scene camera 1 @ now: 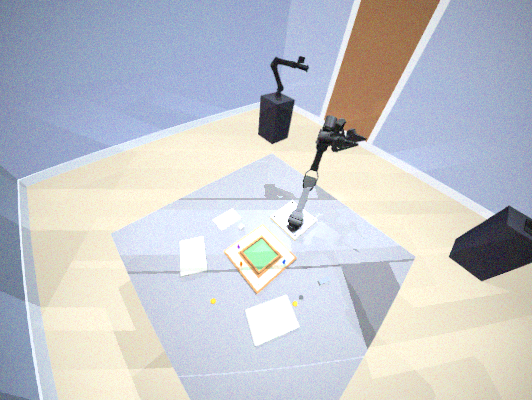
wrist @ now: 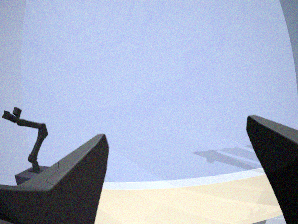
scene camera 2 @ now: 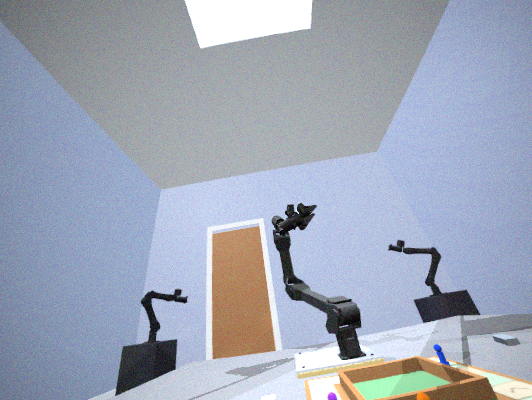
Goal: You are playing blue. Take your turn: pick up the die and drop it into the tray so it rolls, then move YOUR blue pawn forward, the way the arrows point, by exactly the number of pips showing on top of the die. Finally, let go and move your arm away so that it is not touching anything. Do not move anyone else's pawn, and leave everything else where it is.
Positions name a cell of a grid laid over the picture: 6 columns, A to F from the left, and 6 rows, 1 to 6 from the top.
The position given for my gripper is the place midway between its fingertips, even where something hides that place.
Note:
My gripper (scene camera 1: E3) is open, holding nothing.
My gripper also shows in the wrist view (wrist: D4).

